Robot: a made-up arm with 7 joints. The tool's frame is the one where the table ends. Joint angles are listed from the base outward.
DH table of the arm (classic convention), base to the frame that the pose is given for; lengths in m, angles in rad. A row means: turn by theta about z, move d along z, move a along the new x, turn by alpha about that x. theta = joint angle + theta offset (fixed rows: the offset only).
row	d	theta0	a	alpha
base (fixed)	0.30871	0	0.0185	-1.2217
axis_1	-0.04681	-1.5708	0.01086	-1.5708
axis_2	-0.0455	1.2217	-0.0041	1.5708
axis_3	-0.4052	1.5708	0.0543	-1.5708
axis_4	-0.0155	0	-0.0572	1.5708
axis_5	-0.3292	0	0.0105	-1.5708
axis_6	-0.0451	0	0.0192	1.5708
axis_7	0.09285	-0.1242	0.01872	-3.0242
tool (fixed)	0.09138	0.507	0	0
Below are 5 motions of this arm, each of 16 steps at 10 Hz.
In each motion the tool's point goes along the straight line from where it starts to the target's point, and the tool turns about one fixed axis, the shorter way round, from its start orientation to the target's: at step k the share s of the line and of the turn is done. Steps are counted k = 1, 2, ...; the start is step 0. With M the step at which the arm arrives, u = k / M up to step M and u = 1 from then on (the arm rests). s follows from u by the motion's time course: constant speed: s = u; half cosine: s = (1 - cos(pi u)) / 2; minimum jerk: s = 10 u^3 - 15 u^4 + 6 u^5.
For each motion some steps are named. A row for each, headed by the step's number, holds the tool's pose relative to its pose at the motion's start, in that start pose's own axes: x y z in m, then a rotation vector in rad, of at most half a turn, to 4 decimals.
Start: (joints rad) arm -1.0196 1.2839 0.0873 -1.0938 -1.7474 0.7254 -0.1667
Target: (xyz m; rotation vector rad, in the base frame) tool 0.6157 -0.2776 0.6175 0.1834 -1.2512 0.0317
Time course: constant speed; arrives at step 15
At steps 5, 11, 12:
5: -0.1245 -0.2094 -0.0087 -0.0308 -0.4434 -0.2281
11: -0.2739 -0.4608 -0.0192 -0.0678 -0.9756 -0.5018
12: -0.2988 -0.5026 -0.0210 -0.0739 -1.0643 -0.5474

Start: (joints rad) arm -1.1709 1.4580 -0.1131 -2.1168 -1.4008 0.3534 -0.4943
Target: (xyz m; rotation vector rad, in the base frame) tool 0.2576 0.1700 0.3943 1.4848 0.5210 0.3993
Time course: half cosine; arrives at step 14
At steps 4, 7, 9, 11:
4: -0.0247 -0.0058 -0.0342 0.1623 0.0975 -0.0288
7: -0.0657 -0.0153 -0.0909 0.4310 0.2590 -0.0764
9: -0.0943 -0.0220 -0.1304 0.6181 0.3714 -0.1095
11: -0.1171 -0.0273 -0.1620 0.7680 0.4615 -0.1361

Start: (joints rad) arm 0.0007 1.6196 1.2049 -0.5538 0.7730 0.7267 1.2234
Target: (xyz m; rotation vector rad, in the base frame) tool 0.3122 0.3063 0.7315 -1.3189 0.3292 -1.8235
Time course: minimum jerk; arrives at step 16
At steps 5, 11, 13, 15, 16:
5: -0.0348 0.0616 -0.0450 -0.1801 0.1153 0.2501
11: -0.1584 0.2806 -0.2051 -0.8205 0.5251 1.1394
13: -0.1838 0.3255 -0.2380 -0.9518 0.6091 1.3217
15: -0.1928 0.3414 -0.2496 -0.9984 0.6389 1.3864
16: -0.1932 0.3422 -0.2502 -1.0006 0.6403 1.3895

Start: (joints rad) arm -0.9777 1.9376 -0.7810 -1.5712 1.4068 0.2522 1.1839
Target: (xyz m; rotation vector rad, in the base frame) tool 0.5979 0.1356 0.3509 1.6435 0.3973 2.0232
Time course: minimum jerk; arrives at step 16
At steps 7, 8, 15, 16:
7: -0.0522 0.0951 0.0843 -0.1322 0.0895 -0.2094
8: -0.0679 0.1238 0.1098 -0.1721 0.1165 -0.2726
15: -0.1355 0.2470 0.2190 -0.3434 0.2326 -0.5440
16: -0.1358 0.2475 0.2195 -0.3442 0.2331 -0.5452

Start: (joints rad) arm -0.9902 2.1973 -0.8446 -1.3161 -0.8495 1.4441 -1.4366
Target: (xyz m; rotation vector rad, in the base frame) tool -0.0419 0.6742 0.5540 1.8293 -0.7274 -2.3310
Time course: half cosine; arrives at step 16
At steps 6, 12, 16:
6: 0.0816 0.0303 0.0196 -0.0440 0.3650 0.2112
12: 0.2257 0.0839 0.0543 -0.1217 1.0094 0.5841
16: 0.2644 0.0983 0.0636 -0.1425 1.1825 0.6843

